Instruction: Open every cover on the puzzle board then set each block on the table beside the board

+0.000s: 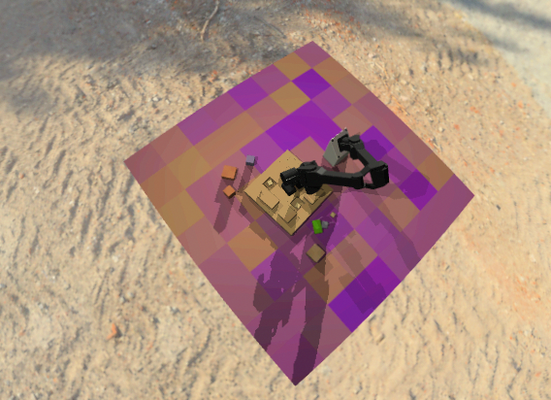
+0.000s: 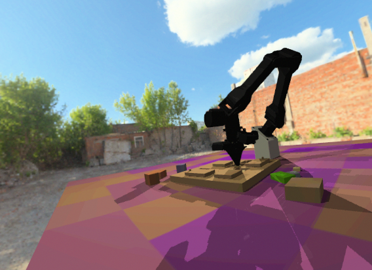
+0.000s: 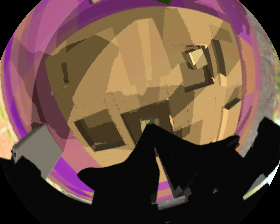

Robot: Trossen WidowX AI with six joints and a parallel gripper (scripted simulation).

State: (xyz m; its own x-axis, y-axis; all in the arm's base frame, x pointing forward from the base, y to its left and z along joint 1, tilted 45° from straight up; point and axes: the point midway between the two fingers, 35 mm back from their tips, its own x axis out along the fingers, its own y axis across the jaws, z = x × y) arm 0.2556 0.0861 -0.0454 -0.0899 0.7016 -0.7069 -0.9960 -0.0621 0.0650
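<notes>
My gripper tip is now 60 mm short of the tan puzzle board and 10 mm to the right of it. Also, from my gripper tip: green block 200 mm to the left, 50 mm ahead, 10 mm below; then greyish-purple block 230 mm to the right, 120 mm ahead; then tan block 290 mm to the left, 130 mm ahead.
</notes>
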